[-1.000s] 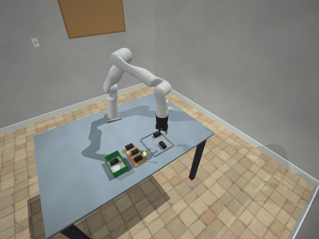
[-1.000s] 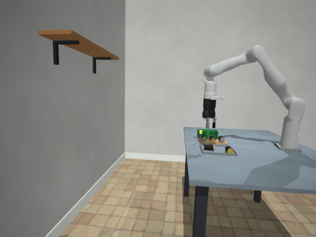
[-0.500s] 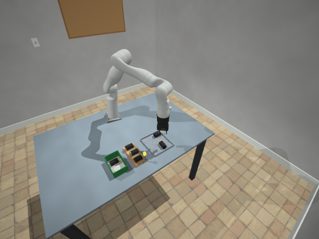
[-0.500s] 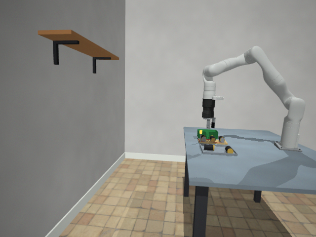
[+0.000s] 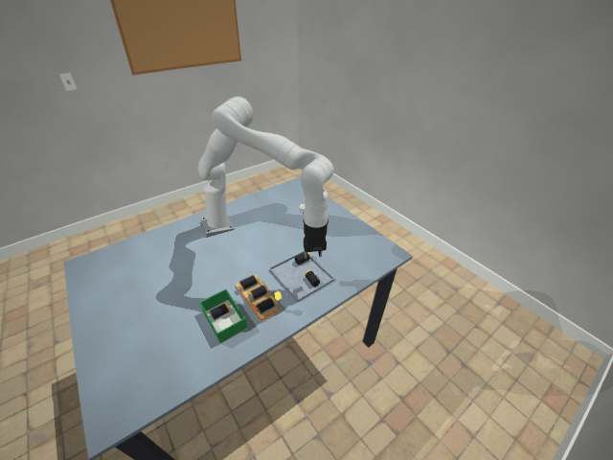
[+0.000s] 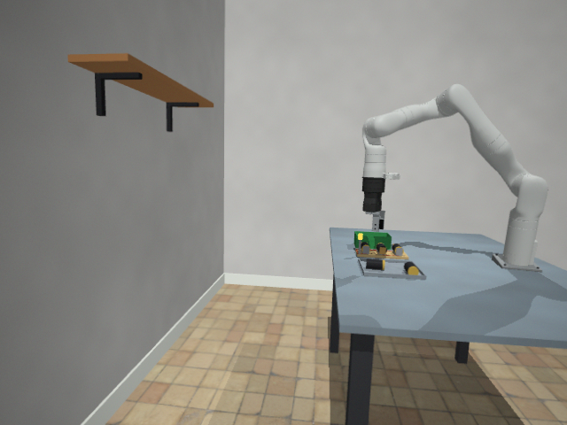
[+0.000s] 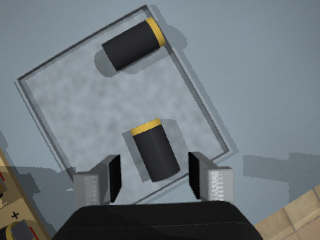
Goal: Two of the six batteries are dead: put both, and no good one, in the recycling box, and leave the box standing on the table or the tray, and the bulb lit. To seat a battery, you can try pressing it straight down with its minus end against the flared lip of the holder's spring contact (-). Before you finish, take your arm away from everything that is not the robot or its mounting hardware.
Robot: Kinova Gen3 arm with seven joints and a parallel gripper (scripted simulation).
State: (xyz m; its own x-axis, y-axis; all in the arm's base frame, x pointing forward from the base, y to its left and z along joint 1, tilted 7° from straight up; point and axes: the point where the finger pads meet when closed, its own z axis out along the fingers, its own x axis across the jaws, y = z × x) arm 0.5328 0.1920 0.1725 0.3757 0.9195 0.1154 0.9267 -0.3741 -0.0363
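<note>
My gripper is now 5 cm past the grey tray, 2 cm to the left of it and 16 cm above it. The rest, counted from my hand: green recycling box (36 cm to the right, 14 cm below).
</note>
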